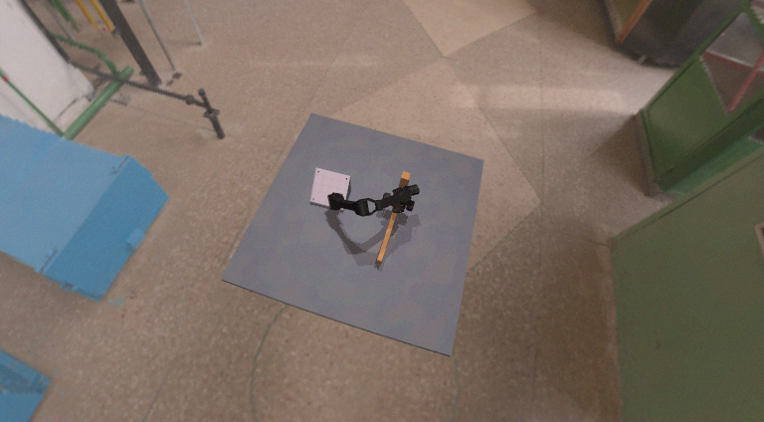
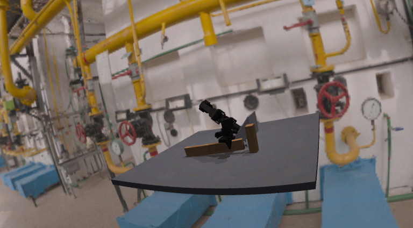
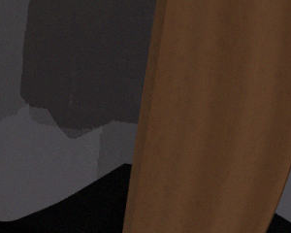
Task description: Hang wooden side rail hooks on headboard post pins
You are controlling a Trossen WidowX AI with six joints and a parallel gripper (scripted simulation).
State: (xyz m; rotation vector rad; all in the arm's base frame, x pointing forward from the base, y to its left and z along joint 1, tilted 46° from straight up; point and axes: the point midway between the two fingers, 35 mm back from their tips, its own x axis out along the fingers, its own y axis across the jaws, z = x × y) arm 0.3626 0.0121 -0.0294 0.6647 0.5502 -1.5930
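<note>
Now: the headboard post 150 mm to the left of my gripper tip, 40 mm above it and 20 mm ahead of it.
</note>
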